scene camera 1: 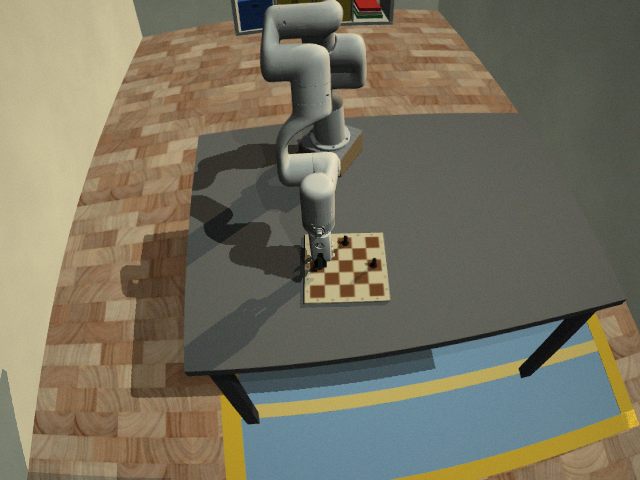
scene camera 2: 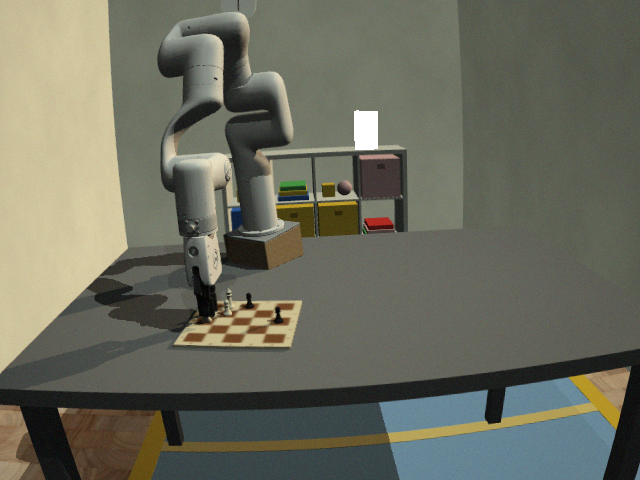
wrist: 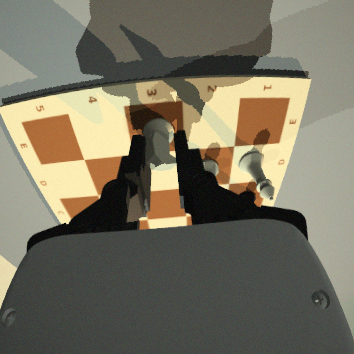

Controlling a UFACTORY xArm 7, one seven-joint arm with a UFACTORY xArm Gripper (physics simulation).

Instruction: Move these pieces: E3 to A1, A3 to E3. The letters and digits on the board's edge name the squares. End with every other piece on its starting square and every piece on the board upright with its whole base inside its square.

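Pixels of known places: gripper, between the fingertips: [scene camera 1: 320, 262] [scene camera 2: 208, 313] [wrist: 161, 151]; arm's base, origin of its link: [scene camera 1: 330, 137] [scene camera 2: 261, 228].
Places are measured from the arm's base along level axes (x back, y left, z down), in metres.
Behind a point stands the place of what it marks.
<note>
A white knight [scene camera 2: 207, 319] @(x -0.430, y -0.099, z 0.074 m) [wrist: 161, 152] @(x -0.420, y -0.105, z 0.049 m) stands on brown square E3 of the chessboard [scene camera 1: 330, 299] @(x -0.528, y -0.086, z 0.081 m) [scene camera 2: 296, 316] @(x -0.424, y 0.079, z 0.081 m) [wrist: 300, 95] @(x -0.318, y -0.111, z 0.081 m). My gripper [scene camera 1: 317, 267] @(x -0.422, y -0.096, z 0.065 m) [scene camera 2: 207, 313] @(x -0.422, y -0.096, z 0.065 m) [wrist: 161, 151] @(x -0.422, y -0.096, z 0.065 m) is down at E3, its black fingers closed against both sides of the knight. In scene camera 1 the fingers hide the knight. A black pawn [scene camera 1: 373, 263] @(x -0.446, y 0.042, z 0.069 m) [scene camera 2: 278, 315] @(x -0.447, y 0.045, z 0.066 m) stands upright on A3. Square A1 [scene camera 1: 372, 241] @(x -0.366, y 0.058, z 0.080 m) is bare brown at the far right corner in scene camera 1.
A white pawn [scene camera 2: 227, 308] @(x -0.396, y -0.060, z 0.066 m) [wrist: 211, 167] @(x -0.390, y -0.067, z 0.074 m) stands on D2, beside the right finger in the wrist view. A tall white piece [scene camera 2: 229, 298] @(x -0.359, y -0.059, z 0.059 m) [wrist: 252, 162] @(x -0.357, y -0.066, z 0.073 m) stands on D1. Another black pawn [scene camera 1: 345, 240] @(x -0.361, y -0.018, z 0.065 m) [scene camera 2: 249, 300] @(x -0.362, y -0.017, z 0.065 m) stands on C1. The arm's base stands behind the board.
</note>
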